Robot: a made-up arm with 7 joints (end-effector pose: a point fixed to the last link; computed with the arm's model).
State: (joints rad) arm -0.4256 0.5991 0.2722 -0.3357 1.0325 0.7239 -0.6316
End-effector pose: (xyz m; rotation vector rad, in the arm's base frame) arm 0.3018 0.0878 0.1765 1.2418 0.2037 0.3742
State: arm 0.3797 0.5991 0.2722 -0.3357 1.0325 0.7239 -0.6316
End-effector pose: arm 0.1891 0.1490 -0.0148 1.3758 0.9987 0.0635
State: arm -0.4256 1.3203 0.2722 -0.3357 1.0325 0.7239 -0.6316
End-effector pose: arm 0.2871 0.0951 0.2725 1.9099 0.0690 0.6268
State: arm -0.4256 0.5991 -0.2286 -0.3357 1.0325 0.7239 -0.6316
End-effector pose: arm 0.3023 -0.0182 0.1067 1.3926 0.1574 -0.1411
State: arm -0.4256 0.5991 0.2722 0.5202 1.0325 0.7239 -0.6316
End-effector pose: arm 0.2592 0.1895 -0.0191 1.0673 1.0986 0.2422
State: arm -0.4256 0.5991 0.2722 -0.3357 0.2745 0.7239 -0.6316
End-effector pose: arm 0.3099 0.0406 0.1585 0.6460 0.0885 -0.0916
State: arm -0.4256 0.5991 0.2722 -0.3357 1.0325 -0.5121 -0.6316
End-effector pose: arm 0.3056 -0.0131 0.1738 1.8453 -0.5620 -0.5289
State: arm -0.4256 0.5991 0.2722 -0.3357 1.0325 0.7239 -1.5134
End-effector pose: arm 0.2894 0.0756 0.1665 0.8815 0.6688 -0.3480
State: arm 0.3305 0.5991 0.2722 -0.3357 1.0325 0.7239 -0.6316
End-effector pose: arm 0.2003 0.1458 -0.0062 1.3718 0.9499 0.0841
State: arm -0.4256 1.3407 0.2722 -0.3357 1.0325 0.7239 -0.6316
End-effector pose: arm 0.2866 0.0943 0.2751 1.9286 0.0646 0.6341
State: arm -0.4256 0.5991 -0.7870 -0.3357 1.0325 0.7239 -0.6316
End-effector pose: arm 0.2327 -0.1124 0.0278 1.4929 0.0951 -0.7332
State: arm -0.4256 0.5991 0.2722 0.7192 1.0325 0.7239 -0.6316
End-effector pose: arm 0.2247 0.2019 -0.0584 1.0029 1.3011 0.2045
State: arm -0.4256 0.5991 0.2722 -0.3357 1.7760 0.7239 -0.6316
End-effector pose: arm 0.2777 0.1086 0.2153 1.7962 0.3147 0.8704
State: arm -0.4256 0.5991 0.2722 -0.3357 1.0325 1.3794 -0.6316
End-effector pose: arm 0.2629 0.1199 0.1520 0.8052 0.5642 0.7848
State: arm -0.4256 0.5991 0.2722 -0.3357 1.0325 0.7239 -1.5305
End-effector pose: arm 0.2891 0.0754 0.1664 0.8732 0.6771 -0.3618
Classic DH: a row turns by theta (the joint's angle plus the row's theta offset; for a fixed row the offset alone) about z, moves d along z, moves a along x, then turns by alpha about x. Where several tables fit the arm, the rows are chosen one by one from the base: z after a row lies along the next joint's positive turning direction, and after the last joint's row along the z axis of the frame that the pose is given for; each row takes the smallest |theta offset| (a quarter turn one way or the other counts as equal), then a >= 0, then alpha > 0; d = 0 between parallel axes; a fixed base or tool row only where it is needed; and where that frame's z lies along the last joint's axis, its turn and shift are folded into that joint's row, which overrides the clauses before.
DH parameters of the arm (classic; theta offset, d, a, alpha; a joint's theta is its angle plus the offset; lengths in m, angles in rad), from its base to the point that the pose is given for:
base (fixed): -0.071 0.1856 0.0034 -1.3004
joint 1: -1.3111 -0.0036 0.0026 -1.5708
joint 2: 1.2915 0.0338 -0.007 1.5708
joint 3: -1.5708 -0.1241 0.0144 1.5708
joint 4: -1.5708 -0.0157 0.0145 1.5708
joint 5: 0 0.1913 -0.0106 -1.5708
joint 6: -1.5708 -0.0308 0.0762 1.5708
joint 7: -1.5072 0.1056 0.0117 0.1945
tool (fixed): 1.6166 -0.1059 0 0

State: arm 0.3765 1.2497 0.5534 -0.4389 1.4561 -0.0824 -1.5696
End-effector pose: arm 0.2518 0.1247 0.1012 2.2102 1.6459 -0.6179
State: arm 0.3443 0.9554 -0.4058 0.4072 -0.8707 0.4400 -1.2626
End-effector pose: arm 0.0466 0.1030 -0.1291 -0.8179 1.2812 -0.6300
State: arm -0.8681 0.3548 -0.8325 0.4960 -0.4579 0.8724 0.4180
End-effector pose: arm 0.2564 -0.1194 -0.0430 0.8178 0.5928 -0.1469
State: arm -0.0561 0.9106 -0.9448 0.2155 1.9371 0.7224 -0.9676
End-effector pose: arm 0.1485 0.0813 -0.1028 2.6746 0.9313 -0.9656
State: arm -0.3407 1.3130 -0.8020 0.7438 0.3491 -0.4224 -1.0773
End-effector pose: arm 0.1460 0.2202 -0.0566 1.0728 1.4055 -1.4727
